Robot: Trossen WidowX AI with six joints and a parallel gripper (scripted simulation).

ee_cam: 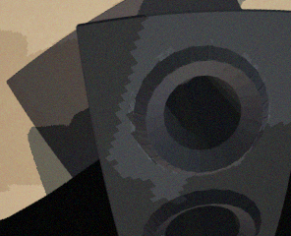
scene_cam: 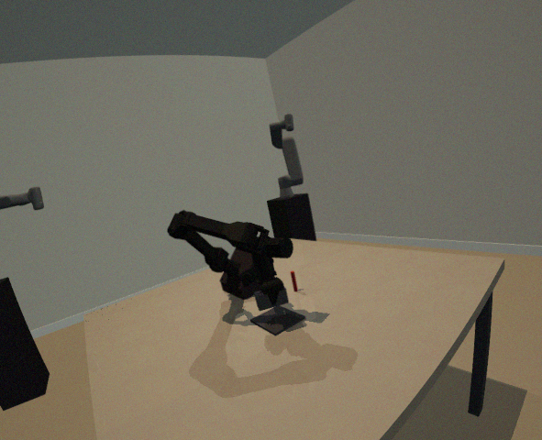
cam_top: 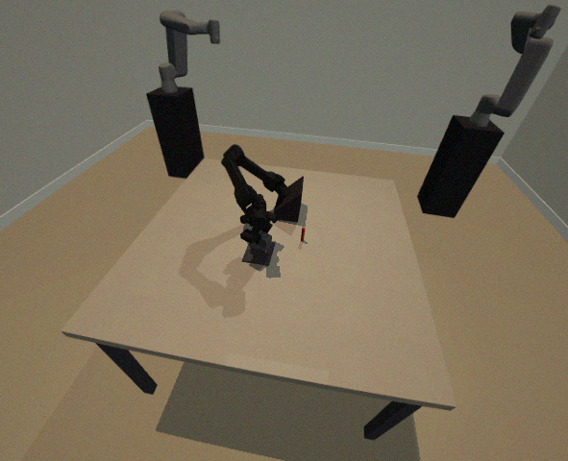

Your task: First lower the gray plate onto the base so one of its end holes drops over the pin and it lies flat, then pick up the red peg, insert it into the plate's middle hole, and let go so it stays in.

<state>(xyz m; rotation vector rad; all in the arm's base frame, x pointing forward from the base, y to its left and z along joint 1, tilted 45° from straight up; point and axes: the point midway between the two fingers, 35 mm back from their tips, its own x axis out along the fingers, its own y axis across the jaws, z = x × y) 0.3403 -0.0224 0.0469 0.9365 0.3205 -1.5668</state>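
The gray plate is 3 cm above my gripper tip. From my gripper tip the other things lie so: red peg 11 cm behind, 18 cm to the left, 2 cm below; then dark square base 1 cm ahead, 1 cm to the left, 5 cm below.
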